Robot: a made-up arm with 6 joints.
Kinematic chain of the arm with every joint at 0, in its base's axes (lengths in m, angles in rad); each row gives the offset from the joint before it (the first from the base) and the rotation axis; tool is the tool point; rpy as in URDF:
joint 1: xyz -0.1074 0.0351 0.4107 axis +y
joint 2: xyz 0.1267 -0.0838 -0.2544 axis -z
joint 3: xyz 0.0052 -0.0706 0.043 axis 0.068 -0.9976 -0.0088
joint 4: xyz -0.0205 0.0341 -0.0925 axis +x
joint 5: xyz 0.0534 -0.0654 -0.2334 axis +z
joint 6: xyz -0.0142 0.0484 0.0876 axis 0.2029 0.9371 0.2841
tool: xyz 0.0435 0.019 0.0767 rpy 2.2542 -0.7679 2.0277
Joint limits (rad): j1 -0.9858..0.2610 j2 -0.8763..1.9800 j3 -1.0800..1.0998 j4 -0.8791..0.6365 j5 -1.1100..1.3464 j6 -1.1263..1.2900
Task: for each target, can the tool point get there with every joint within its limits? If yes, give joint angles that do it. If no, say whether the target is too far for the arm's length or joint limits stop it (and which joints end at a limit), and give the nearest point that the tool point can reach.
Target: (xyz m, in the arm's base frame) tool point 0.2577 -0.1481 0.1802
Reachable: yes | joints -0.5425 0.4015 0.0176 -0.3011 -0.1032 0.4009
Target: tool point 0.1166 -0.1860 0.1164
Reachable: yes | joints -0.1505 0.8167 0.3468 -0.1123 -0.7269 -0.3372
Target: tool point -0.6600 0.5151 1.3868
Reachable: no: too far | nearest point 0.2128 0.1810 0.5473 | short by 1.256 m
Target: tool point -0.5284 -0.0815 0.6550
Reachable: no: joint limits stop it (at a limit: joint 1, joint 2, joint 3, joint 4, joint 5, joint 6) | nearest point -0.2775 -0.1291 0.2992 | short by 0.438 m
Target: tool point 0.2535 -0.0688 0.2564
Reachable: yes | joints -0.7852 0.1079 -0.1367 0.2013 -0.2047 -0.5574
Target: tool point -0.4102 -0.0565 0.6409
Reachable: no: joint limits stop it (at a limit: joint 1, joint 2, joint 3, joint 4, joint 5, joint 6) | nearest point -0.2775 -0.1291 0.2992 | short by 0.374 m
